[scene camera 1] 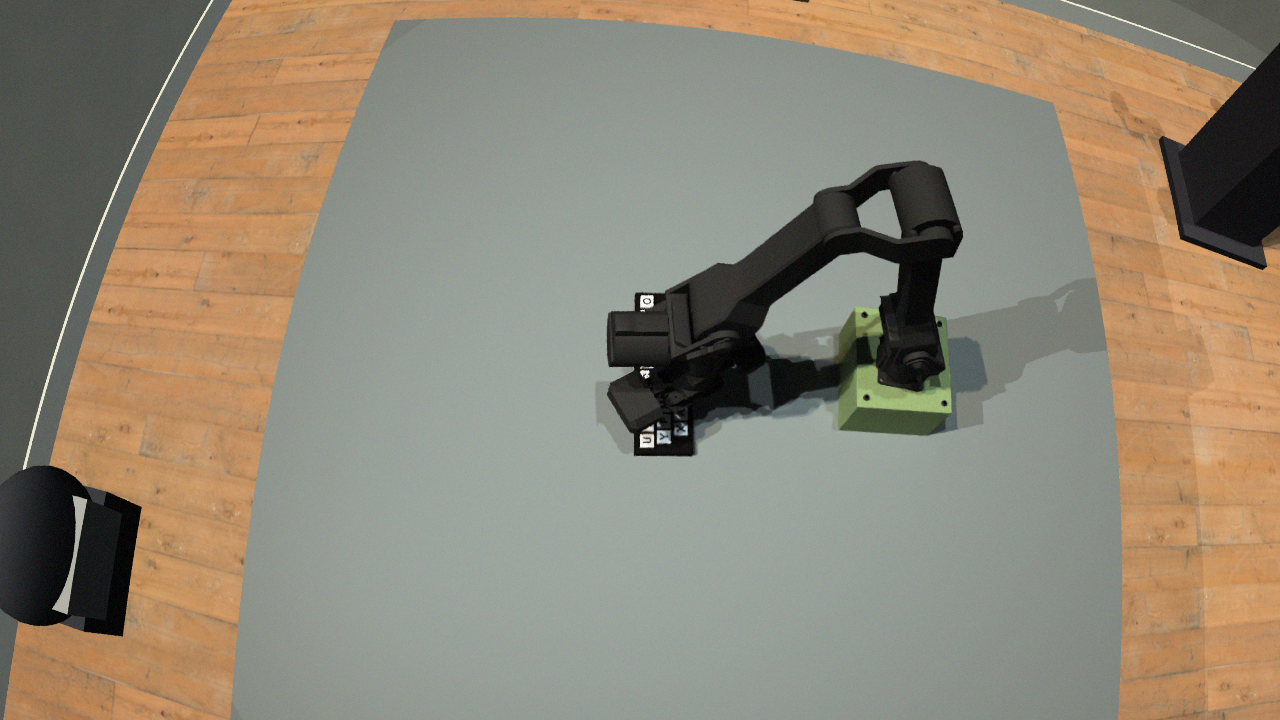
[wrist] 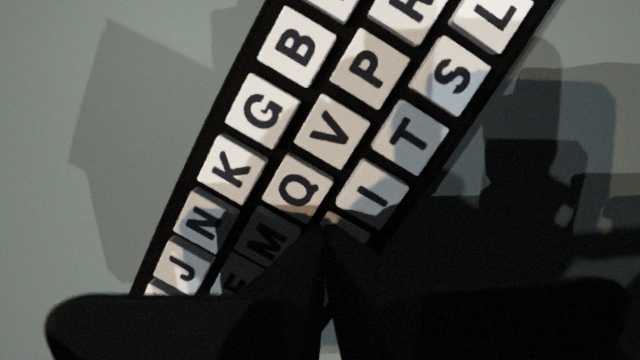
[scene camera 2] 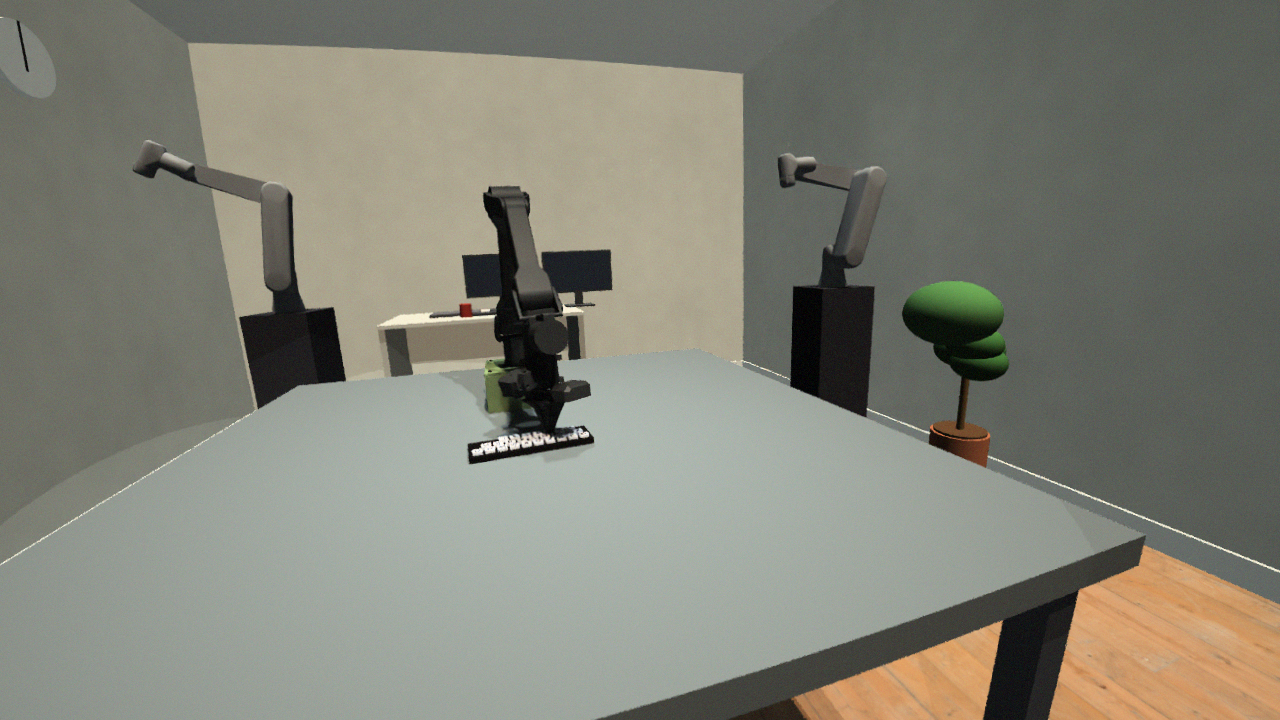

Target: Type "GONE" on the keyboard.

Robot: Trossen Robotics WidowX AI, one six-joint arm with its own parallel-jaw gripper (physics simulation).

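Places are measured from the arm's base along level axes (x ahead, y up, z right), in metres.
Pixels of known places: gripper, between the fingertips: (scene camera 1: 676,398) (wrist: 323,237) (scene camera 2: 549,434); arm's base, origin of its link: (scene camera 1: 901,364) (scene camera 2: 518,363).
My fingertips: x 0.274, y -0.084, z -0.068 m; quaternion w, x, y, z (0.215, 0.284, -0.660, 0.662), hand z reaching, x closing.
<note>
For each thing: its top centre in the pictures, then the offset to it from my fingertips. Level surfaces: height alone.
- black keyboard, centre of its top: (wrist: 340,117) (scene camera 1: 663,369) (scene camera 2: 530,437) dx +0.023, dy +0.005, dz +0.034 m
- G key, centre of its top: (wrist: 261,112) dx +0.041, dy +0.005, dz +0.020 m
- partly shaded N key, centre of its top: (wrist: 203,223) dx +0.033, dy +0.005, dz -0.021 m
- O key, centre of its top: (scene camera 1: 647,301) dx +0.060, dy +0.005, dz +0.122 m
- grey table, height of its surface: dy -0.012 m
The black keyboard (scene camera 1: 687,445) (scene camera 2: 529,444) (wrist: 216,120) lies on the table, its white keys running diagonally in the wrist view. My gripper (scene camera 2: 550,428) (wrist: 323,237) is shut and empty, pointing down. In the wrist view its fingertips are over a key beside I and M, whose letter they cover; contact is hard to tell. The G key (wrist: 262,111) and the partly shaded N key (wrist: 206,222) are in the left row, up and left of the tips. The O key (scene camera 1: 646,300) shows at the keyboard's top end in scene camera 1. I cannot make out an E key.
The arm stands on a green block (scene camera 1: 895,419) (scene camera 2: 494,389) on the grey table (scene camera 1: 501,573) (scene camera 2: 572,582). The arm and its shadow cover much of the keyboard. Beyond the table stand two grey arms on dark pedestals, a desk with monitors, and a potted plant (scene camera 2: 953,313).
</note>
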